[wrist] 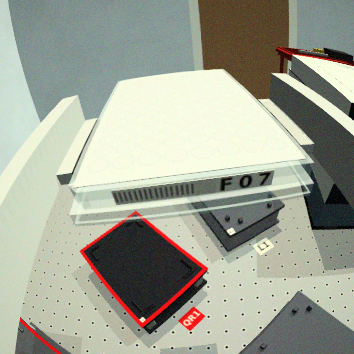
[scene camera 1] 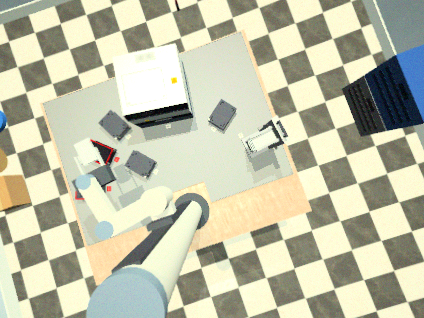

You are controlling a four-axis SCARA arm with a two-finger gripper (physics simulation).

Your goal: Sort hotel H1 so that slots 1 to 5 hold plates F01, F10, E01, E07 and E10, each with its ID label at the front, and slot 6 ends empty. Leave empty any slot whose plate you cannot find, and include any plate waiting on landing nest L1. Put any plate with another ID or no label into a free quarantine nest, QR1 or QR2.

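Places are measured from the arm's base along level axes (x ahead, y left, z up), in centimetres.
Pixels of known places: gripper, between the fingertips: (wrist: 176,96) (scene camera 1: 85,152).
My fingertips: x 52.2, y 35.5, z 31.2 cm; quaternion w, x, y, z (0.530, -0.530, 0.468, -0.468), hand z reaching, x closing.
Note:
Ahead of a thing's pixels: the offset from my fingertips to its top centre.
My gripper (scene camera 1: 88,154) (wrist: 176,96) is shut on a white plate {dz -0.3, dx +0.3, dy +0.1 cm} (scene camera 1: 86,149) (wrist: 187,120), held level above the table. Its front label reads F07. Quarantine nest QR1 {dz -24.6, dx +4.7, dy +8.4 cm} (scene camera 1: 105,151) (wrist: 145,267), black with a red rim, shows a bare top; in the scene view the plate overlaps its left part. QR2 (scene camera 1: 80,196) is mostly hidden under the arm, and a red-edged corner of it shows in the wrist view (wrist: 37,342). Landing nest L1 {dz -24.0, dx +19.1, dy -6.8 cm} (scene camera 1: 115,125) (wrist: 245,222) carries no plate. Hotel H1 {dz -5.0, dx -24.3, dy -90.8 cm} (scene camera 1: 263,142) stands at the right with a white plate on top; its slots and IDs are unreadable.
A large white instrument {dz -5.3, dx +28.1, dy -42.8 cm} (scene camera 1: 150,82) stands at the back. A grey nest {dz -24.0, dx -11.2, dy -14.9 cm} (scene camera 1: 141,164) (wrist: 305,330) lies right of QR1, and another grey nest {dz -24.4, dx +1.3, dy -76.6 cm} (scene camera 1: 222,115) lies between the instrument and the hotel. The arm's base column (scene camera 1: 199,210) is at the front edge.

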